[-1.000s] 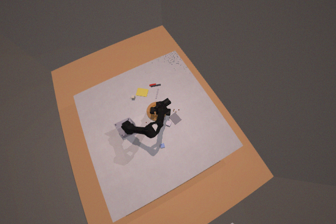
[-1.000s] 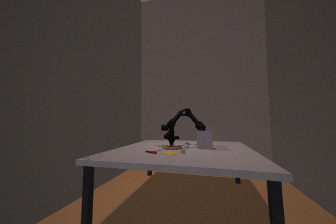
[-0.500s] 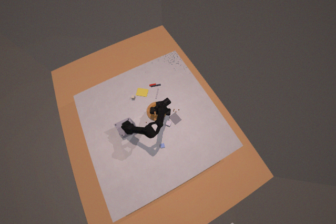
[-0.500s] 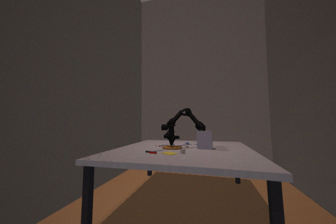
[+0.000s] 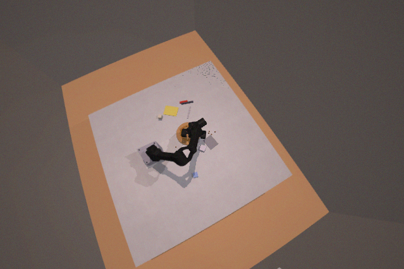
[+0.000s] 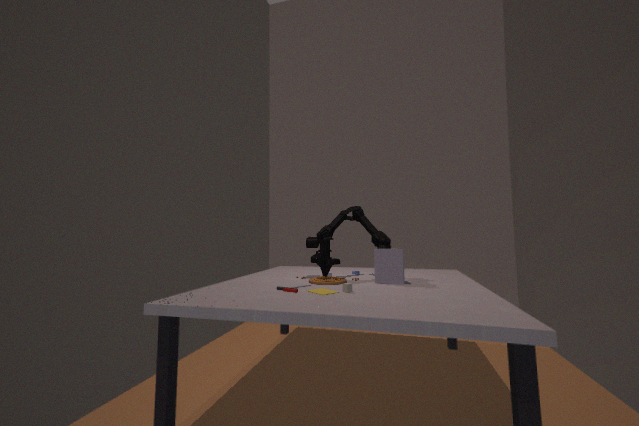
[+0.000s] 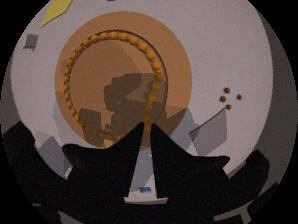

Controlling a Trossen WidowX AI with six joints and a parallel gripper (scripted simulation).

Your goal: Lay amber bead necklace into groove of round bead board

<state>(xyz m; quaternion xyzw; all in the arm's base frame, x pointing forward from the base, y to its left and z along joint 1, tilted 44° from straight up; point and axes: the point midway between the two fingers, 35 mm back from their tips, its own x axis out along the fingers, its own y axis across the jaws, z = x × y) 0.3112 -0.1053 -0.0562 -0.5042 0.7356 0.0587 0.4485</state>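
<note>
My gripper tip is 60 mm to the right of the round bead board, 20 mm past it and 10 mm above it. Also, from my gripper tip: blue cube 260 mm to the right, 140 mm behind, 10 mm below; then thin grey bar 230 mm to the left, 80 mm ahead, 20 mm below; then grey square plate 100 mm to the right, 90 mm ahead, 20 mm below.
</note>
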